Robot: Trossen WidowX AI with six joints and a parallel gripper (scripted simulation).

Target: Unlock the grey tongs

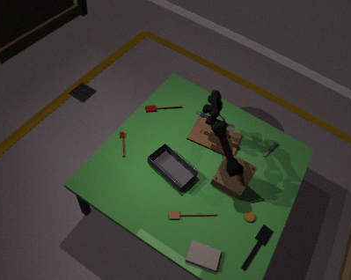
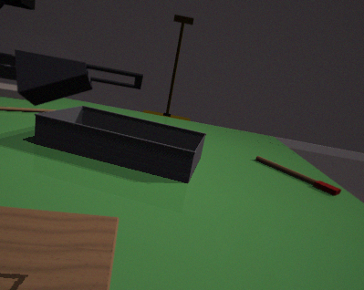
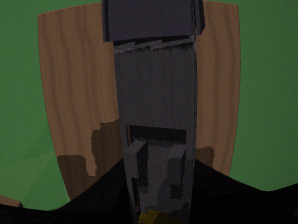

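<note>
The wooden board lies 130 mm below my gripper tip, 60 mm behind it and 10 mm to the right of it. The rest, counted from my gripper tip: roasting tin 410 mm to the left, 110 mm below, 10 mm ahead; yellow lock tab 40 mm above, 10 mm behind; green object 440 mm behind, 200 mm to the right, 130 mm below.
</note>
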